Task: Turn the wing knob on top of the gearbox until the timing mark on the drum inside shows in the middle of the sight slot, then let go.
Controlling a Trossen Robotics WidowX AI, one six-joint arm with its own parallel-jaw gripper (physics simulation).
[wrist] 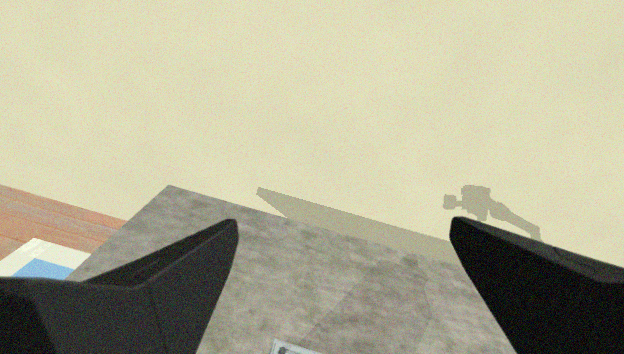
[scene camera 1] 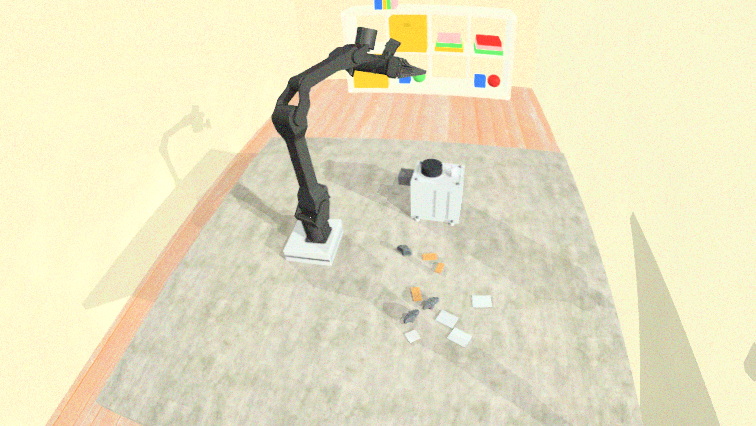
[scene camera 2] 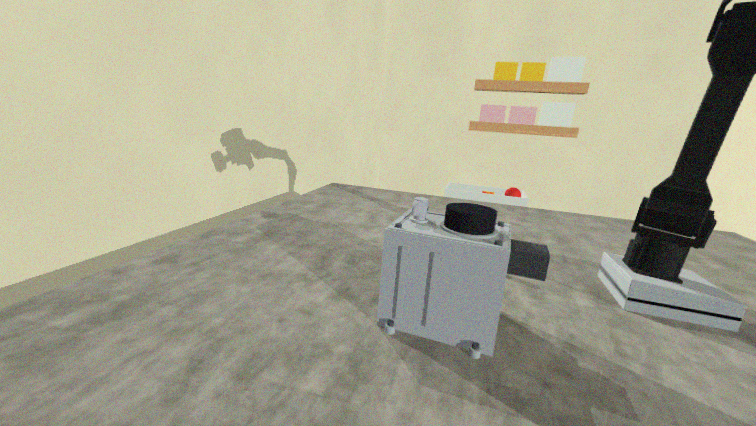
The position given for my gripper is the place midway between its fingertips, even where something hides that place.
Observation:
My gripper [scene camera 1: 426, 72] is open, with nothing in its grasp. Further things: a gearbox [scene camera 2: 444, 280].
My gripper is seen too in the wrist view [wrist: 343, 228]. The gearbox shows as well in scene camera 1 [scene camera 1: 435, 195].

